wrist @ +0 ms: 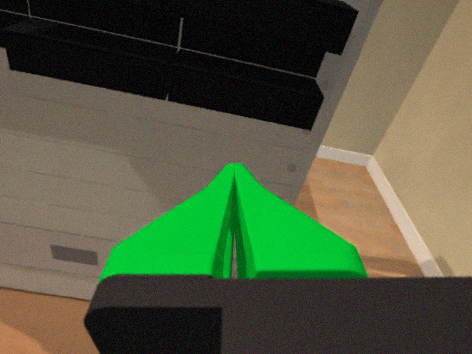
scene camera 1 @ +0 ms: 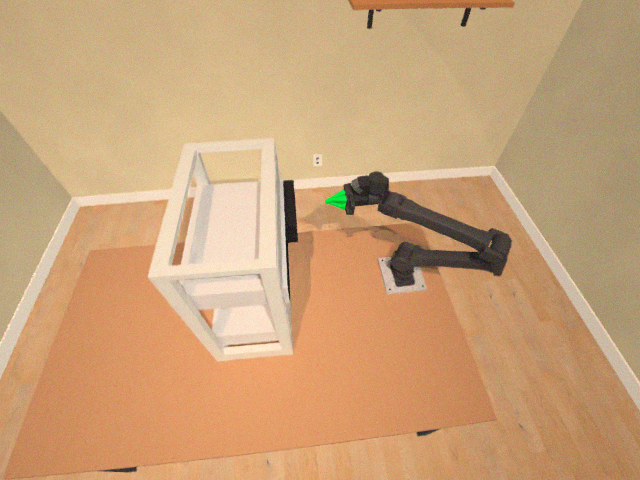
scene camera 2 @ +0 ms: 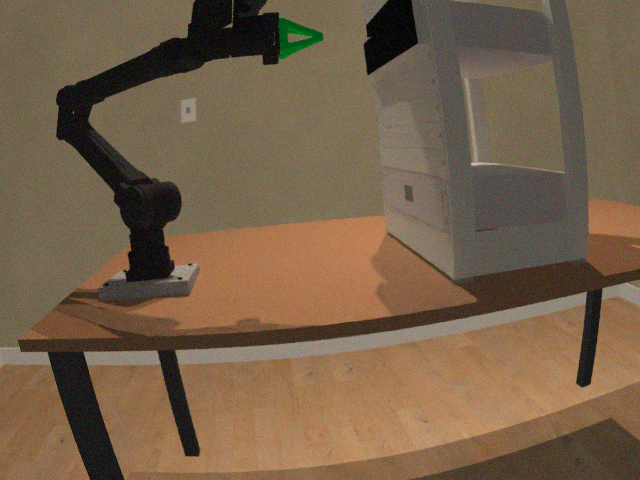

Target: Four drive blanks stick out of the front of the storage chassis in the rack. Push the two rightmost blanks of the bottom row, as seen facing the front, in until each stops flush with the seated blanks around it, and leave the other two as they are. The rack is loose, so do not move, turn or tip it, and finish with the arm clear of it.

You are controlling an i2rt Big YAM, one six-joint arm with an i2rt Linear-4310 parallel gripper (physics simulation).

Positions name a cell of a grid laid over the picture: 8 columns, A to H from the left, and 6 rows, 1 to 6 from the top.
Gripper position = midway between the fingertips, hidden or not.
I see my gripper (scene camera 2: E1) and a white rack (scene camera 2: F3).
The white rack is seen too in scene camera 1 (scene camera 1: C4). My gripper shows as well in the wrist view (wrist: D3).
